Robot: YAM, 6 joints.
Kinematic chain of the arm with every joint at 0, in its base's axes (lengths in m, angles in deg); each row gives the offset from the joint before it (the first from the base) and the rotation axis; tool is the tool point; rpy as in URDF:
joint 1: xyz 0 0 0.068 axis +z
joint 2: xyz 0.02 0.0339 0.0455 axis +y
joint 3: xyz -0.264 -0.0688 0 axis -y
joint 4: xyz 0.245 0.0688 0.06 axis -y
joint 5: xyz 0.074 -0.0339 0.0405 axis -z
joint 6: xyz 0.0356 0 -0.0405 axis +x
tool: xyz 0 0 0 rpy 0 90 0
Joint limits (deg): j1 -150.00..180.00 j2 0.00..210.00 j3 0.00..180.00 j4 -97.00..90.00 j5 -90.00..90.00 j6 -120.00..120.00
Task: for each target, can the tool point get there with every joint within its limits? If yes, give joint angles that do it. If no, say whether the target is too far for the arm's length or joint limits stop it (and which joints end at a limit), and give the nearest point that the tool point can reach.
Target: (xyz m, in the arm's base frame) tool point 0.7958 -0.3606 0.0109
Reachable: no: too far | nearest point 0.5842 -0.2647 0.0388 | short by 0.234 m
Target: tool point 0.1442 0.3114 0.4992
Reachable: yes | joints 59.86 107.17 140.92 -69.33 -62.76 55.80
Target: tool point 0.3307 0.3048 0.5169
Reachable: yes | joints 46.66 132.70 148.24 55.44 61.63 66.24
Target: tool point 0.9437 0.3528 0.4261
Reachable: no: too far | nearest point 0.5776 0.2159 0.3024 | short by 0.410 m
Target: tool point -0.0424 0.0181 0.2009
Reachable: yes | joints 133.34 23.84 29.07 -81.26 -31.14 -44.79
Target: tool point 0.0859 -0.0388 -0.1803
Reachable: yes | joints -4.28 183.17 42.30 22.10 65.10 27.92
